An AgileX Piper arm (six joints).
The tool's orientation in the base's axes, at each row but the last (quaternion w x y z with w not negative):
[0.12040, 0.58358, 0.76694, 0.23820]
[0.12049, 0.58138, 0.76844, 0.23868]
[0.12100, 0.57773, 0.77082, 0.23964]
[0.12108, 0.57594, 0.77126, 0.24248]
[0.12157, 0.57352, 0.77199, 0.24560]
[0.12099, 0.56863, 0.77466, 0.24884]
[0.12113, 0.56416, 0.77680, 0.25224]
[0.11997, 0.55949, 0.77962, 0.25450]
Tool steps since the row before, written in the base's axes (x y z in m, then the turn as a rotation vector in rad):
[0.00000, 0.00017, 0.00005, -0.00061, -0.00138, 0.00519]
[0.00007, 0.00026, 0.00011, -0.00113, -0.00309, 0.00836]
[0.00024, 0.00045, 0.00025, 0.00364, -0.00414, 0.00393]
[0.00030, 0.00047, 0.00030, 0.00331, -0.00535, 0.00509]
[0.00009, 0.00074, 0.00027, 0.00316, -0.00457, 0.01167]
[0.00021, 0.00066, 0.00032, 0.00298, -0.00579, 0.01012]
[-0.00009, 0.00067, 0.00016, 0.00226, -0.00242, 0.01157]
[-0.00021, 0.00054, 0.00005, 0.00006, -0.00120, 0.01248]
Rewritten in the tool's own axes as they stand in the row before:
[0.00017, 0.00006, 0.00000, -0.00065, 0.00183, -0.00504]
[0.00024, 0.00017, 0.00000, -0.00183, 0.00264, -0.00839]
[0.00038, 0.00043, 0.00000, -0.00468, 0.00413, -0.00263]
[0.00038, 0.00051, -0.00001, -0.00561, 0.00419, -0.00405]
[0.00070, 0.00038, -0.00001, -0.00421, 0.00765, -0.00953]
[0.00058, 0.00049, -0.00001, -0.00545, 0.00641, -0.00860]
[0.00067, 0.00017, -0.00001, -0.00191, 0.00739, -0.00931]
[0.00058, -0.00001, 0.00000, 0.00008, 0.00638, -0.01079]

